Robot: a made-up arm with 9 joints. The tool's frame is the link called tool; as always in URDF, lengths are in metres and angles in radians. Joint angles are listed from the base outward.
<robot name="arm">
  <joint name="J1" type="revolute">
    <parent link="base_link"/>
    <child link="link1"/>
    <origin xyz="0 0 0.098" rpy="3.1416 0 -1.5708"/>
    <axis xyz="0 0 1"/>
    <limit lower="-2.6" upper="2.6"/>
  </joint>
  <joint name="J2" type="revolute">
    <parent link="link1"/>
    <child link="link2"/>
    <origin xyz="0.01 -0.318 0.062" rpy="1.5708 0 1.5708"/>
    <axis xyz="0 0 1"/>
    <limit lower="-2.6" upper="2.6"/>
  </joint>
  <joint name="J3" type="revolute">
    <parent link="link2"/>
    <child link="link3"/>
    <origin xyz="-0.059 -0.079 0.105" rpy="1.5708 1.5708 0"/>
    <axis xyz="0 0 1"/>
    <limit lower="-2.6" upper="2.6"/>
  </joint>
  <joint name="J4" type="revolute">
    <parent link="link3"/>
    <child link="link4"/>
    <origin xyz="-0.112 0.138 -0.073" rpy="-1.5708 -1.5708 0"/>
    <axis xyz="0 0 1"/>
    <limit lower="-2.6" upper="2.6"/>
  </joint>
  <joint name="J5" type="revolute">
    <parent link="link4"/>
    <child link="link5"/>
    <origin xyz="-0.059 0.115 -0.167" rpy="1.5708 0 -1.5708"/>
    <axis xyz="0 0 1"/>
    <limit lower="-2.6" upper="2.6"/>
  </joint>
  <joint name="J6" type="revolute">
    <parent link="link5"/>
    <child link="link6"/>
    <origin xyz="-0.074 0.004 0.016" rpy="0 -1.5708 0"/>
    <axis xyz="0 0 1"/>
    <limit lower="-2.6" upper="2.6"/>
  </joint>
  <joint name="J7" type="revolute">
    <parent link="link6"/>
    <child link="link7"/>
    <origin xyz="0.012 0.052 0.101" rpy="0 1.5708 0"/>
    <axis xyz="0 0 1"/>
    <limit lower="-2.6" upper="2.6"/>
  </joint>
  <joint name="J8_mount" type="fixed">
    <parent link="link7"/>
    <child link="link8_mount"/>
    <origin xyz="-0.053 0.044 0.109" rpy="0 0 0"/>
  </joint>
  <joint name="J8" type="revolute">
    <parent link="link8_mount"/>
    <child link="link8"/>
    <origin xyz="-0.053 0.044 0.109" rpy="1.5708 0 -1.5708"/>
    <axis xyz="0 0 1"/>
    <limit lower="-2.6" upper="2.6"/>
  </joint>
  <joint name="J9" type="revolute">
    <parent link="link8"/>
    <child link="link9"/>
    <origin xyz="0.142 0.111 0.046" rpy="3.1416 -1.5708 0"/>
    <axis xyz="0 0 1"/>
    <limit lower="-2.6" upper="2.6"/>
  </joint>
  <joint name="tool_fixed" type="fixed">
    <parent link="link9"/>
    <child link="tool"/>
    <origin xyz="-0.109 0.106 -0.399" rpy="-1.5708 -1.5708 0"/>
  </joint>
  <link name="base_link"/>
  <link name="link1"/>
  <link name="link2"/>
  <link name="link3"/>
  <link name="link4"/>
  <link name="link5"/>
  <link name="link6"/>
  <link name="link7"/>
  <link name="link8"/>
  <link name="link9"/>
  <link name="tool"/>
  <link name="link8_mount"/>
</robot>
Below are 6 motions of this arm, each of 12 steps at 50 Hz.
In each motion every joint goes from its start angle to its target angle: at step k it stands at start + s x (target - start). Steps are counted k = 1, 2, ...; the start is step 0. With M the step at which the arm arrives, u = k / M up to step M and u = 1 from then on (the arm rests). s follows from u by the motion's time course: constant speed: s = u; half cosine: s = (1 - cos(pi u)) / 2; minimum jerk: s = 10 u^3 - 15 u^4 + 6 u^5.
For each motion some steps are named. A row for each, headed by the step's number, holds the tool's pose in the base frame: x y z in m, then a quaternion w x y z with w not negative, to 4 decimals.
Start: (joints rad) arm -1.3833 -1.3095 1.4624 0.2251 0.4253 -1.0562 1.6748 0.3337 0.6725
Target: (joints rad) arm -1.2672 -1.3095 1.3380 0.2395 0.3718 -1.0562 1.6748 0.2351 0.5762
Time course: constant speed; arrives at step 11
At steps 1, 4, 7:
1: -0.3521 0.0264 0.1873 0.7765 0.2494 0.5733 -0.0787
4: -0.3575 0.0388 0.1727 0.7910 0.2526 0.5517 -0.0783
7: -0.3620 0.0516 0.1581 0.8053 0.2545 0.5297 -0.0787

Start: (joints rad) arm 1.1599 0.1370 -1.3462 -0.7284 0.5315 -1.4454 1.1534 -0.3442 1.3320
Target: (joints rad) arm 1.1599 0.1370 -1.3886 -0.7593 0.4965 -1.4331 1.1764 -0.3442 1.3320
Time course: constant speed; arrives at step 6
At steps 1, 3, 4, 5, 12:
1: -0.3315 -0.9815 0.0657 0.3623 0.6591 0.6314 0.1889
3: -0.3351 -0.9792 0.0745 0.3711 0.6572 0.6299 0.1835
4: -0.3370 -0.9779 0.0790 0.3755 0.6562 0.6291 0.1807
5: -0.3389 -0.9767 0.0835 0.3799 0.6552 0.6283 0.1780
12: -0.3408 -0.9753 0.0879 0.3842 0.6542 0.6275 0.1751

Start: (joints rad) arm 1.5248 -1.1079 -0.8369 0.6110 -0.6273 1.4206 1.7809 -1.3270 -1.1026
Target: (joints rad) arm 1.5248 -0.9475 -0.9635 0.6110 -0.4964 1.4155 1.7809 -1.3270 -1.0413
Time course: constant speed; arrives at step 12
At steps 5, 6, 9, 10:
5: 0.1615 0.1847 0.2158 0.1920 -0.4798 0.6751 0.5265
6: 0.1696 0.1864 0.2013 0.1841 -0.4744 0.6843 0.5223
9: 0.1927 0.1889 0.1568 0.1604 -0.4574 0.7114 0.5088
10: 0.2001 0.1890 0.1418 0.1526 -0.4516 0.7202 0.5041

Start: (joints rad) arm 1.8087 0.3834 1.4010 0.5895 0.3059 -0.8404 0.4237 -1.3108 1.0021
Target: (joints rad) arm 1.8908 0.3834 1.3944 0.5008 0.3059 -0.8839 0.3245 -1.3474 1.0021
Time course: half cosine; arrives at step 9
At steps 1, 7, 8, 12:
1: 0.0503 -0.8491 -0.2878 0.5084 -0.3248 -0.6552 0.4547
7: 0.0218 -0.8207 -0.2859 0.5154 -0.3287 -0.6463 0.4568
8: 0.0191 -0.8178 -0.2855 0.5160 -0.3291 -0.6454 0.4570
12: 0.0182 -0.8168 -0.2853 0.5162 -0.3293 -0.6451 0.4571

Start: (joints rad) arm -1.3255 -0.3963 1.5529 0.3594 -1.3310 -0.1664 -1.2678 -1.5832 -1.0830
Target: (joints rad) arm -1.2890 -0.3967 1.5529 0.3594 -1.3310 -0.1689 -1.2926 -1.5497 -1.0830
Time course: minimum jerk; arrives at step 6
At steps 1, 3, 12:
1: 0.3671 0.4211 -0.6257 0.3734 -0.6309 -0.4515 -0.5086
3: 0.3686 0.4178 -0.6256 0.3776 -0.6341 -0.4436 -0.5085
12: 0.3701 0.4143 -0.6254 0.3821 -0.6375 -0.4349 -0.5083

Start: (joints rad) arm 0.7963 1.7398 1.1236 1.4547 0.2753 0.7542 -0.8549 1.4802 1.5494
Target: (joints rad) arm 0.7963 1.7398 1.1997 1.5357 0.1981 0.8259 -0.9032 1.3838 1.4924
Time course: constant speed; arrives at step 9
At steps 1, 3, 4, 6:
1: 0.1051 -0.5014 -0.0009 0.5313 0.0158 -0.4545 -0.7148
3: 0.0962 -0.4987 0.0036 0.5301 0.0003 -0.4483 -0.7198
4: 0.0918 -0.4973 0.0059 0.5294 -0.0073 -0.4452 -0.7222
6: 0.0834 -0.4941 0.0106 0.5278 -0.0221 -0.4389 -0.7269

